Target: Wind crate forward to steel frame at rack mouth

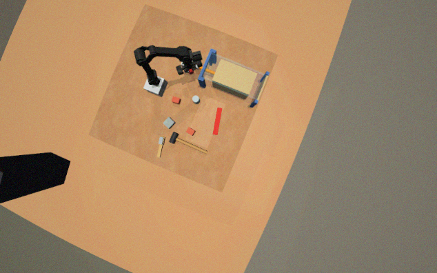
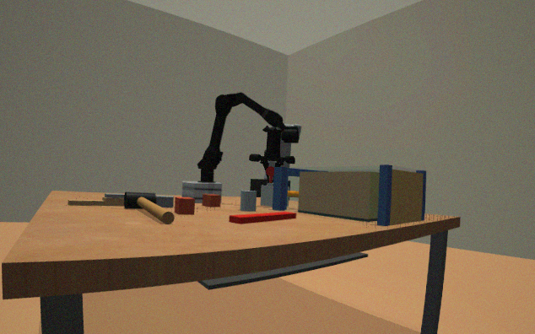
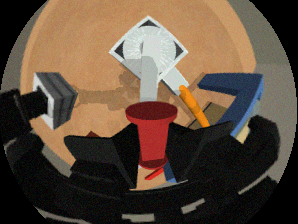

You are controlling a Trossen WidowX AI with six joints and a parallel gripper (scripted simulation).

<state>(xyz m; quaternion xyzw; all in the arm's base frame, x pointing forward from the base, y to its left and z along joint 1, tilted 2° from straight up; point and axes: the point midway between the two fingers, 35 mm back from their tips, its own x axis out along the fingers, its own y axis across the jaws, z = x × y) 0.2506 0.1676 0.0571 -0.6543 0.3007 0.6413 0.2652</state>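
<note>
Now: gripper tip 20 mm past the winch handle, 30 mm to the right of it and 10 mm above it. Also, from my gripper tip: red knob: 20 mm above; clear-panelled cubby: 340 mm ahead, 70 mm to the left; grey hand winch: 80 mm behind, 70 mm to the left, 80 mm below.
</note>
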